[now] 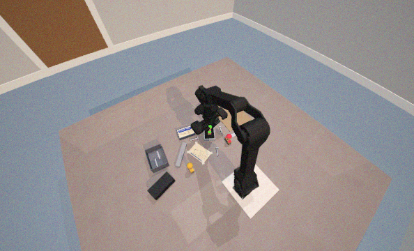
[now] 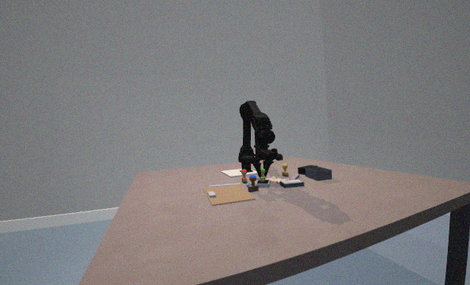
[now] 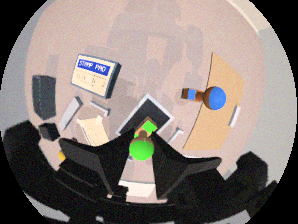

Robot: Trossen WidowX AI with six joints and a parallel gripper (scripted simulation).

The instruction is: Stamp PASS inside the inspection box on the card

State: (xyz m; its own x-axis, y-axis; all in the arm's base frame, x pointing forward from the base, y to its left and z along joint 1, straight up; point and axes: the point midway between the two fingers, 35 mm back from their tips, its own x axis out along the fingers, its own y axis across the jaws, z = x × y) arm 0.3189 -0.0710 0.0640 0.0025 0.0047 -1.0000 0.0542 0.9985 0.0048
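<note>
Right now my gripper tip is 30 mm above the dark ink pad. The rest, counted from my gripper tip: red-knobbed stamp: 100 mm behind, 50 mm to the right, 20 mm below; blue-knobbed stamp: 80 mm to the right, 60 mm ahead, 20 mm below; green-knobbed stamp: right at my gripper tip.
</note>
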